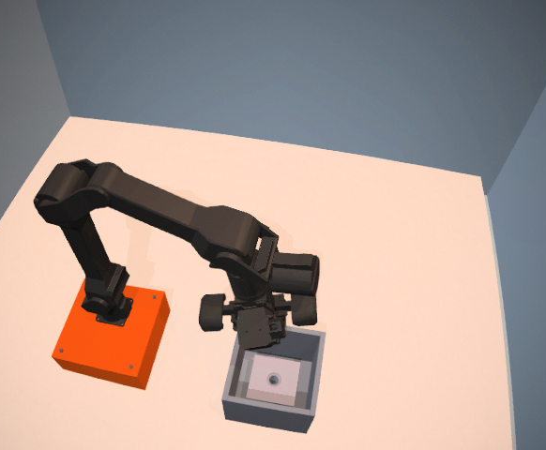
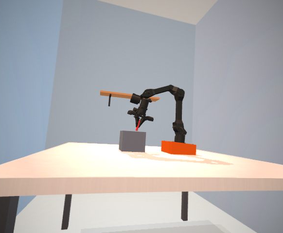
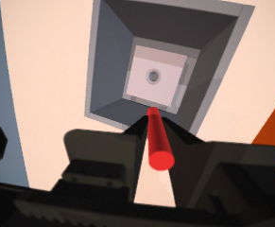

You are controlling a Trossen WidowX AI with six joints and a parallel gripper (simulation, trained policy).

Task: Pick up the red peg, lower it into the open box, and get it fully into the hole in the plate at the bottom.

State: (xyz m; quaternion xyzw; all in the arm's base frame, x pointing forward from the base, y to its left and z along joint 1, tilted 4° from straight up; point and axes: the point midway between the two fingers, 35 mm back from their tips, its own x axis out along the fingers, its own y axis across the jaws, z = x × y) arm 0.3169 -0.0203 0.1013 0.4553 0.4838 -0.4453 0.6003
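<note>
The red peg is 20 mm above my gripper tip.
</note>
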